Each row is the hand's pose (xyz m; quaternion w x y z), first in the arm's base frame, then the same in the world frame.
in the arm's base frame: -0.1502 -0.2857 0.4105 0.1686 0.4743 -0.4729 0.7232
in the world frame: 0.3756 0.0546 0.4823 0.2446 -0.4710 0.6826 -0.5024
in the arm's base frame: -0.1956 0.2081 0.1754 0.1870 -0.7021 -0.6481 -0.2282
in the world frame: 0.1574 0.5082 0.7009 0.4328 -0.3918 -0.5965 -0.5509
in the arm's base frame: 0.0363 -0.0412 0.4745 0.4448 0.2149 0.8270 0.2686
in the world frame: 0.4448 0.1643 0.7684 0.3522 0.2201 0.5742 0.7056
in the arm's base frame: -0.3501 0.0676 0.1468 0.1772 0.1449 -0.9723 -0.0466
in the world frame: 0.0736 0.4307 0.5237 0.0289 -0.3680 0.8227 0.4324
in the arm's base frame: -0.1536 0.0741 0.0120 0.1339 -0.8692 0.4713 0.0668
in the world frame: 0.2615 0.5774 0.5254 0.5585 -0.7785 0.2223 0.1807
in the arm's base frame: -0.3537 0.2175 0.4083 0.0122 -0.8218 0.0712 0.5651
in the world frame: -0.0092 0.2953 0.7800 0.3000 -0.7921 -0.3269 0.4193
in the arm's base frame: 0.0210 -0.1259 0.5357 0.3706 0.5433 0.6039 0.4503
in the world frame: 0.4594 0.0655 0.7341 0.0817 0.4843 0.3607 0.7929
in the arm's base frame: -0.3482 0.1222 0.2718 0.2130 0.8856 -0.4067 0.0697
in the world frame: 0.0441 0.3573 0.6349 0.2783 -0.9215 0.2697 -0.0248
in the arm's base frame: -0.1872 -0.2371 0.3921 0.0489 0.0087 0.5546 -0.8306
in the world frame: 0.3239 0.0900 0.4945 0.2431 0.0472 0.8517 -0.4618
